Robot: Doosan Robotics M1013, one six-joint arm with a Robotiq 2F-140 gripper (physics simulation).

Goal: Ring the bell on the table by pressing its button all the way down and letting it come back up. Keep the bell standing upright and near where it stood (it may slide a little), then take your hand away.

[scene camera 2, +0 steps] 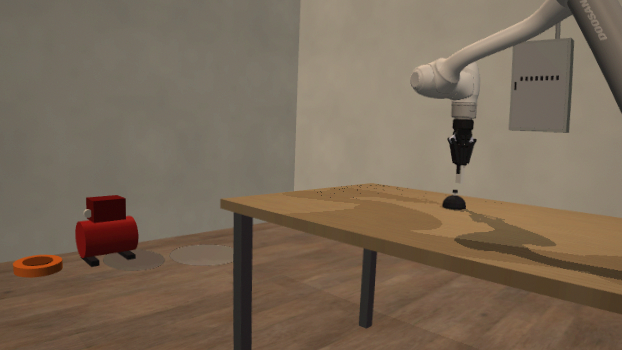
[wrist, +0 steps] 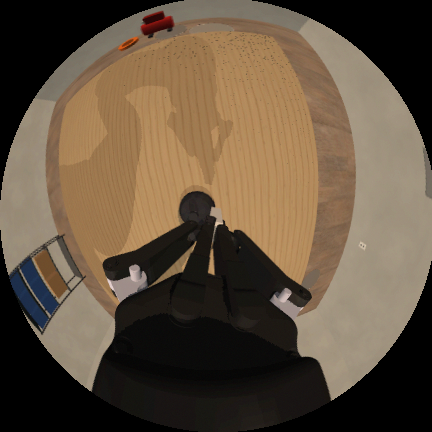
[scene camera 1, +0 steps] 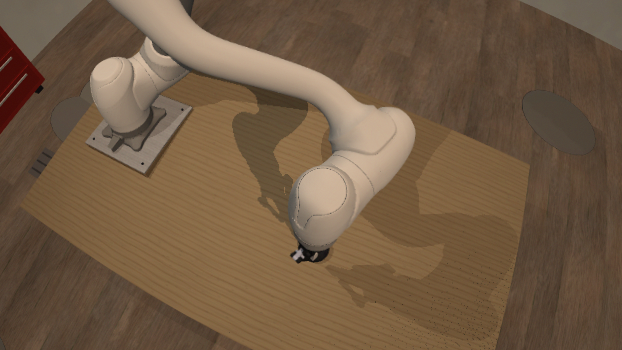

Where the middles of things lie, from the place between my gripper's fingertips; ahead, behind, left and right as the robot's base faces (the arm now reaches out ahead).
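Scene:
Black domed bell (wrist: 199,201): 6 cm below my hand, 4 cm to the left of it.

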